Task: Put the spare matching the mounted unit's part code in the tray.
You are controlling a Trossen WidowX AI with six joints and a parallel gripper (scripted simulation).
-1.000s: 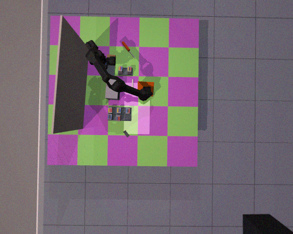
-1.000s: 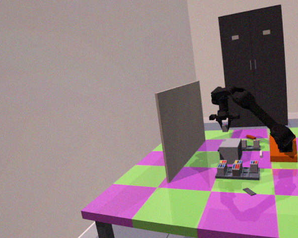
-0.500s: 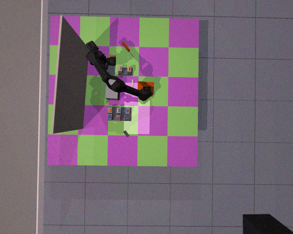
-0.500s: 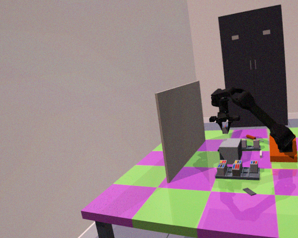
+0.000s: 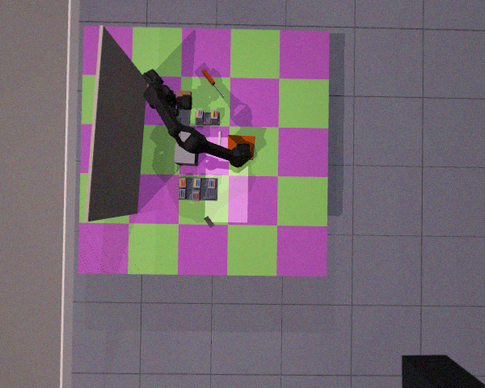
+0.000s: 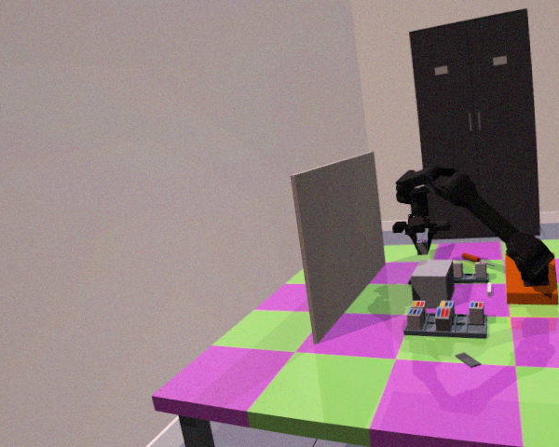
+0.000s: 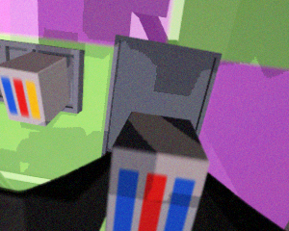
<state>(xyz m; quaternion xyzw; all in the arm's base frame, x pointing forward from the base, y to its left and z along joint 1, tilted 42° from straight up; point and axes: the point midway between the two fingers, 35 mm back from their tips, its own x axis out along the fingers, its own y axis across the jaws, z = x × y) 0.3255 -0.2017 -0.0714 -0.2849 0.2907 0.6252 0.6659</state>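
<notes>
My gripper tip is now 100 mm above the dark tray. From my gripper tip the other things lie so: tall grey panel 200 mm ahead, 170 mm to the left, 120 mm above; cardboard box 90 mm to the right, 90 mm below, 20 mm behind; unit 200 mm to the left, 50 mm below, 50 mm behind.
</notes>
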